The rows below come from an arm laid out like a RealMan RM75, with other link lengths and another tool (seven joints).
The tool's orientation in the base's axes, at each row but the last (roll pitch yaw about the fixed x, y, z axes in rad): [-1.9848 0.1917 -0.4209]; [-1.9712 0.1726 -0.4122]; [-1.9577 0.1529 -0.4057]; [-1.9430 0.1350 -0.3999]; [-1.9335 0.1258 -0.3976]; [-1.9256 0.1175 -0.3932]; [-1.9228 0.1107 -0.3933]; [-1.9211 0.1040 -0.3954]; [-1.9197 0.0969 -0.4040]
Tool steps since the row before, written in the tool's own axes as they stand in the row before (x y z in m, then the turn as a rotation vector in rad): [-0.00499 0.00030 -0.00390 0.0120 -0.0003 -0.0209]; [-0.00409 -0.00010 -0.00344 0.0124 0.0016 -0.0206]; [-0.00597 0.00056 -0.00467 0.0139 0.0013 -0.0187]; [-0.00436 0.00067 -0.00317 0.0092 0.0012 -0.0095]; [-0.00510 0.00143 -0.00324 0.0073 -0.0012 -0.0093]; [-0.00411 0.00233 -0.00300 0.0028 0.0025 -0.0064]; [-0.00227 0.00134 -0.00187 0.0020 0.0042 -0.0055]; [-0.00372 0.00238 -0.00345 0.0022 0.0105 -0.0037]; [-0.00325 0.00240 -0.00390 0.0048 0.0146 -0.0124]
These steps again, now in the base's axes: [-0.00575 -0.00147 0.00222 0.0045 -0.0228 0.0062]; [-0.00472 -0.00135 0.00211 0.0044 -0.0233 0.0043]; [-0.00704 -0.00191 0.00214 0.0064 -0.0221 0.0037]; [-0.00516 -0.00129 0.00111 0.0051 -0.0122 0.0011]; [-0.00606 -0.00129 0.00045 0.0040 -0.0106 0.0035]; [-0.00528 -0.00173 -0.00065 -0.0001 -0.0074 -0.0004]; [-0.00300 -0.00116 -0.00036 -0.0009 -0.0068 -0.0023]; [-0.00508 -0.00228 -0.00066 -0.0015 -0.0070 -0.0088]; [-0.00482 -0.00282 -0.00060 -0.0030 -0.0168 -0.0099]
